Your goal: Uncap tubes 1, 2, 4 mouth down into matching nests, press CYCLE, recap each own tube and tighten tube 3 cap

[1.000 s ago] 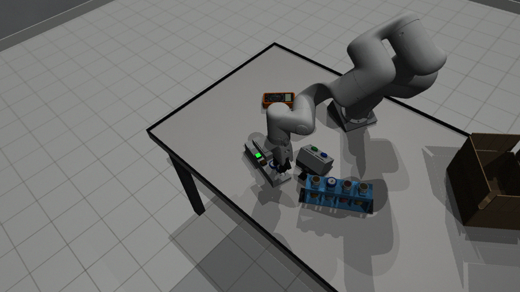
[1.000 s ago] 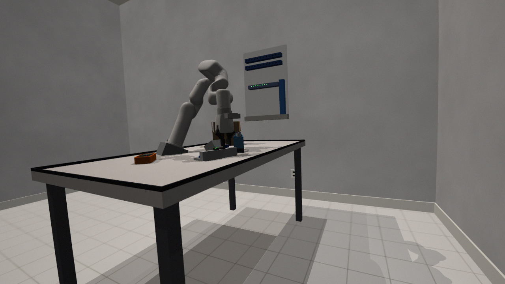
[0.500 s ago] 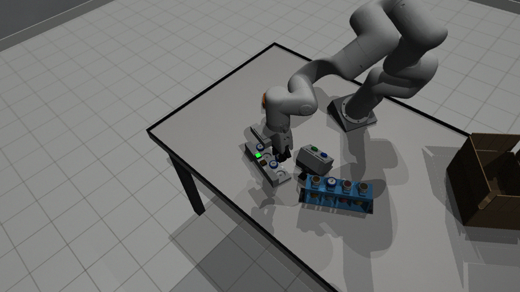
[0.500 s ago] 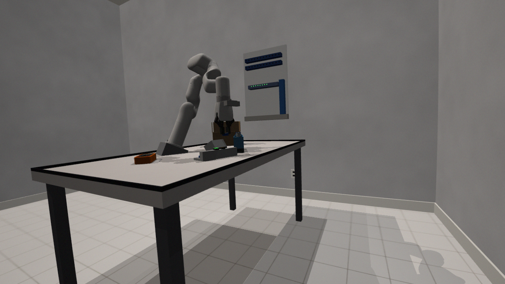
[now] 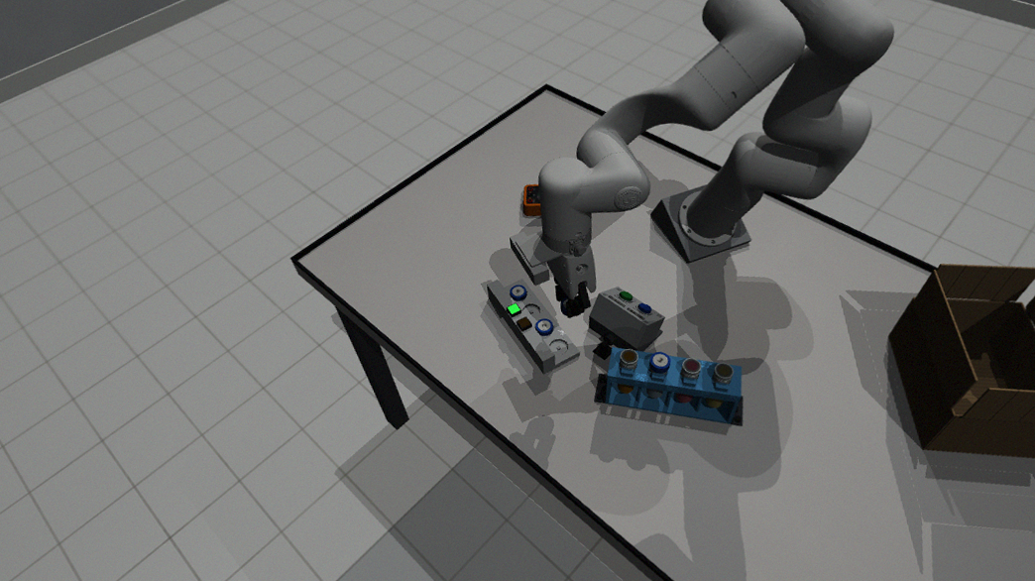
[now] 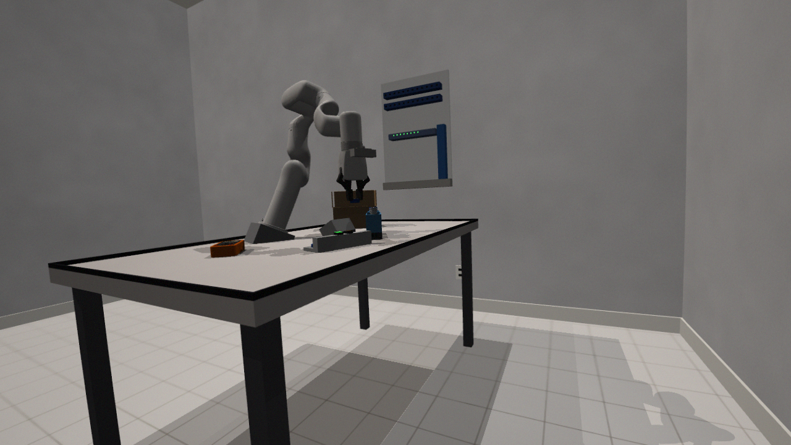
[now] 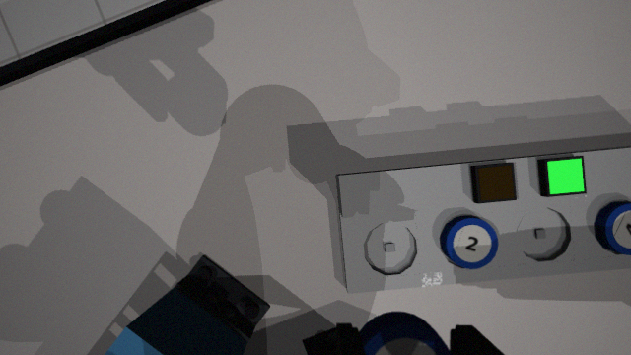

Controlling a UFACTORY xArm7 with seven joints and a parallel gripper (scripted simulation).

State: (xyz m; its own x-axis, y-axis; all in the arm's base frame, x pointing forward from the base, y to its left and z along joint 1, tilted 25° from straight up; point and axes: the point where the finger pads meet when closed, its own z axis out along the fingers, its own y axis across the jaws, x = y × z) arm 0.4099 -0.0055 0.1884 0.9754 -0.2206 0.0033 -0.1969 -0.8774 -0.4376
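Now: hand 60 mm past the cap 3, 170 mm to the right of it and 60 mm above it. Round my hand: cap 2: 10 mm ahead, 70 mm to the right, 160 mm below; cap 1: 20 mm below; key housing: 130 mm behind, 20 mm to the left, 120 mm below.
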